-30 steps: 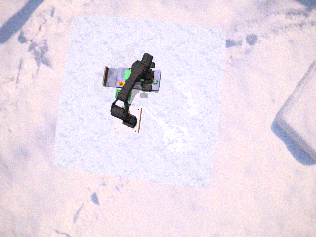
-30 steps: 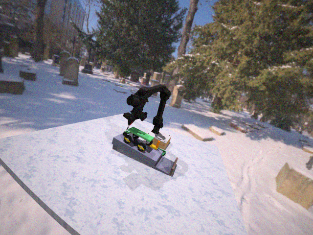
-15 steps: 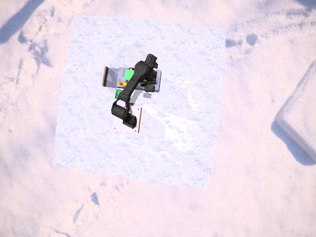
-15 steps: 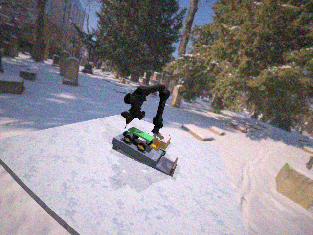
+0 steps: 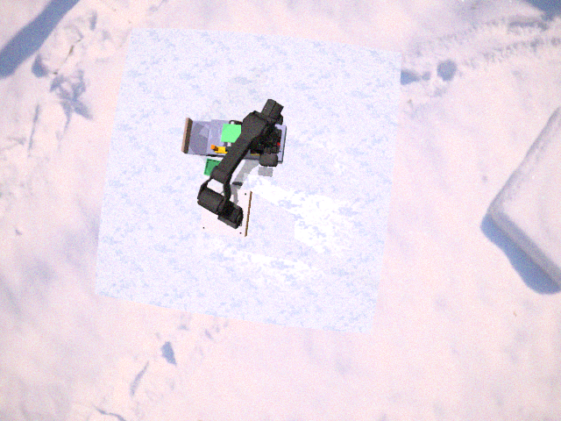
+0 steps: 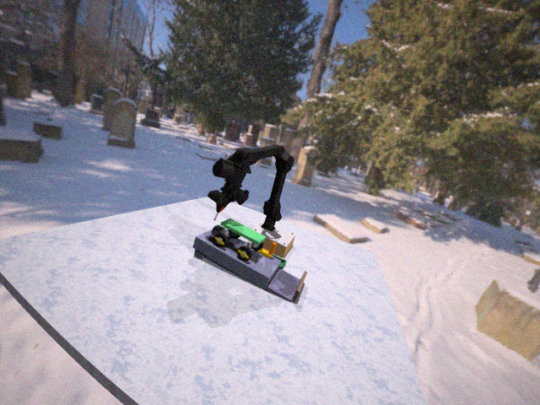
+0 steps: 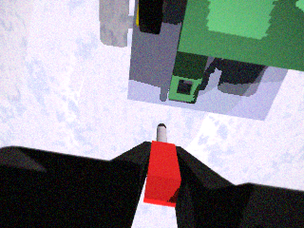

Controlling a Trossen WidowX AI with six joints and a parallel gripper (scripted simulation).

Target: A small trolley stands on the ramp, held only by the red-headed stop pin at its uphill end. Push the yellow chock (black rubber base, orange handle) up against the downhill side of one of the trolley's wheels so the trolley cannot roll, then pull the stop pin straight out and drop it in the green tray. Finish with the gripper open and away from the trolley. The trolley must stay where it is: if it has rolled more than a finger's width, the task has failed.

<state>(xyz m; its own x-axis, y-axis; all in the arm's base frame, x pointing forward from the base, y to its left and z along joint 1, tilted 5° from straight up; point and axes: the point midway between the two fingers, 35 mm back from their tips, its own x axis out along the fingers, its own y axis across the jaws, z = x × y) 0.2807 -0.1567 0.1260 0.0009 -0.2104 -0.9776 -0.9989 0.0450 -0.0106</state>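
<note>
The green tray lies 260 mm to the left of my gripper tip, 180 mm below it and 80 mm behind it. Also, from my gripper tip: grey ramp: 140 mm to the left, 130 mm below, 40 mm ahead; green trolley: 130 mm to the left, 60 mm below, 40 mm ahead; stop pin: right at my gripper tip.
</note>
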